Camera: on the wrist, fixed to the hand. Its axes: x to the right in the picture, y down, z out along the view.
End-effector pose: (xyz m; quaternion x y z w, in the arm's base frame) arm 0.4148 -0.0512 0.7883 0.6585 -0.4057 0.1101 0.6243
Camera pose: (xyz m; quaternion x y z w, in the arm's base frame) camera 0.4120 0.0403 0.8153 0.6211 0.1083 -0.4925 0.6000
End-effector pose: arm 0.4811 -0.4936 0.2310 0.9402 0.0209 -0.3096 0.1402
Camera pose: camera 0.5190 -0.4987 0.3185 0.5772 0.7184 -0.3826 0.0656
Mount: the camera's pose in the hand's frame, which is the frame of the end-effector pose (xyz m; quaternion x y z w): -0.0206 0.0316 -0.0877 -0.1952 -0.0817 -0.6968 0.6854
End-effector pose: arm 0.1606 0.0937 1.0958 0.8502 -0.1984 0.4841 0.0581
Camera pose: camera 0.0687 0.0961 1.1214 0.7492 0.3572 0.1831 0.5269
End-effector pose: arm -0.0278 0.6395 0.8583 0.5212 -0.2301 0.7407 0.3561
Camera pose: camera -0.1012 0.6758 0.8092 0.5085 0.0318 0.1720 0.8431
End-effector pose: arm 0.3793 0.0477 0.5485 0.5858 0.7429 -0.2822 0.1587
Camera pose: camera 0.4234 0.0896 0.6221 -0.1702 0.9595 -0.2069 0.0872
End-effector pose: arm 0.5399 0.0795 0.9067 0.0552 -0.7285 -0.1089 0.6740
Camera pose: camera 0.6309 0.1074 0.9000 0.4050 -0.4947 -0.6910 0.3373
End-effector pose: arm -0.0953 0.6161 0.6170 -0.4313 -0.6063 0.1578 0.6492
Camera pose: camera -0.0087 0.5870 0.5893 0.0130 -0.7999 -0.4273 0.4212
